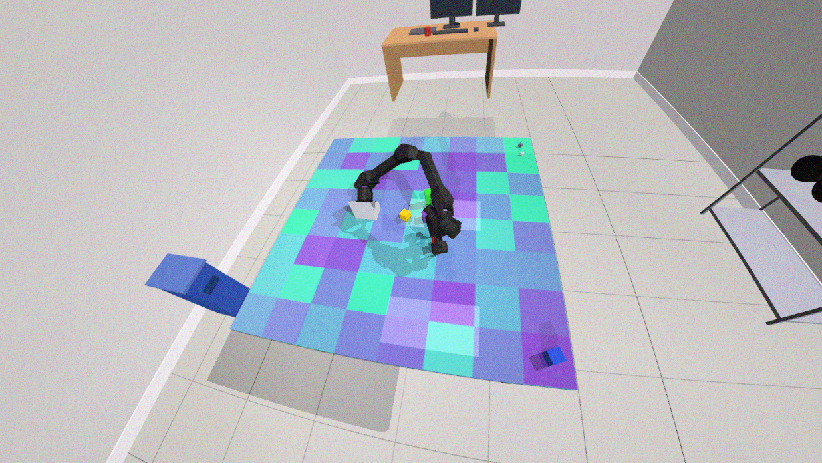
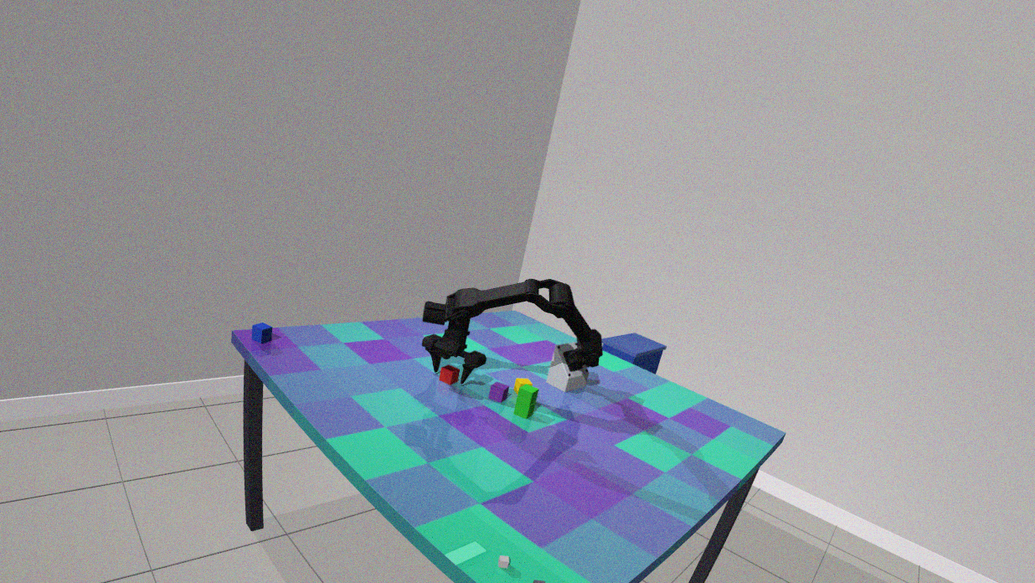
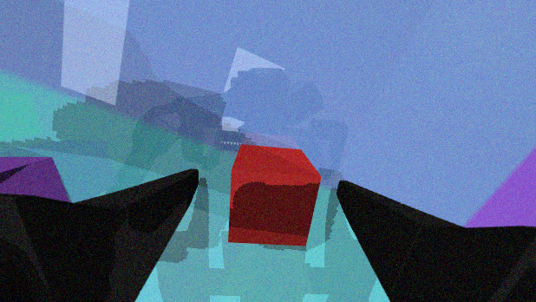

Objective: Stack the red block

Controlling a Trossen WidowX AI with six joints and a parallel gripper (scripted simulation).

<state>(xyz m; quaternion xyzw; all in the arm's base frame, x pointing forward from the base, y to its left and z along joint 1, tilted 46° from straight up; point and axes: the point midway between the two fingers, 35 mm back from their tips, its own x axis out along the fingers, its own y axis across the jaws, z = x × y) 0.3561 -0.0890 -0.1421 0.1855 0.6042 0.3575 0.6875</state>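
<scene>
Now: gripper tip 1 cm below the red block. Also, from my gripper tip: purple block 14 cm to the left, 6 cm behind, 1 cm above; blue block 42 cm ahead, 40 cm to the right, 1 cm above; yellow block 16 cm behind, 14 cm to the left, 1 cm above.
</scene>
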